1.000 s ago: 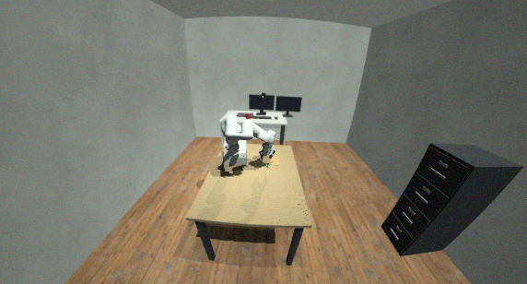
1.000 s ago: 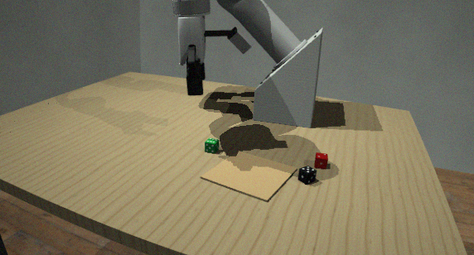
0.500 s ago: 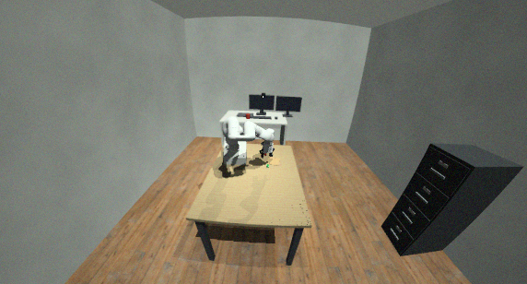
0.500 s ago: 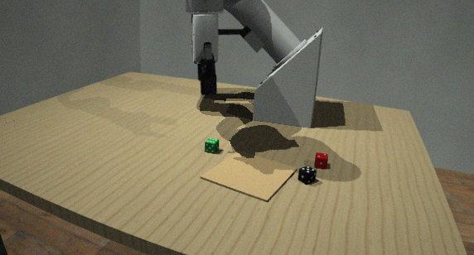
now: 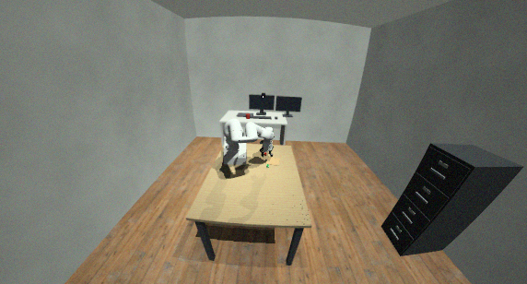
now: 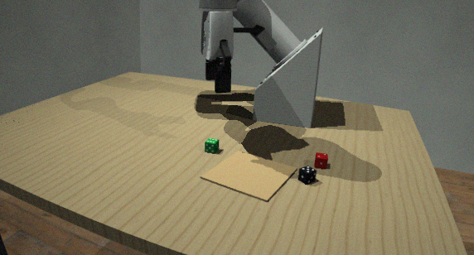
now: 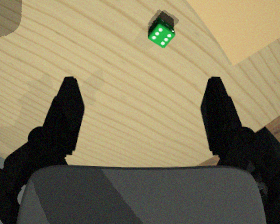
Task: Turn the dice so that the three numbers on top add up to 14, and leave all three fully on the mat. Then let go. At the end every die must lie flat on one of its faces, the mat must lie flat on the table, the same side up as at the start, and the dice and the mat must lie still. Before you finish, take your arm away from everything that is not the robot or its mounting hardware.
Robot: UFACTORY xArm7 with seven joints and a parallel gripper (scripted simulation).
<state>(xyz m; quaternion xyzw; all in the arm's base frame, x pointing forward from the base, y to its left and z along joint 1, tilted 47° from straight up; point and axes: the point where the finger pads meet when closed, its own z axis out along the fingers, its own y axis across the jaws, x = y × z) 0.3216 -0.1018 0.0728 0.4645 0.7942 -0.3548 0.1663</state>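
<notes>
Right now the green die is 2 cm ahead of my hand and 14 cm below it. The rest, counted from my hand: red die (2 cm ahead, 24 cm to the left, 14 cm below); black die (9 cm ahead, 21 cm to the left, 14 cm below); tan mat (10 cm ahead, 10 cm to the left, 15 cm below).
</notes>
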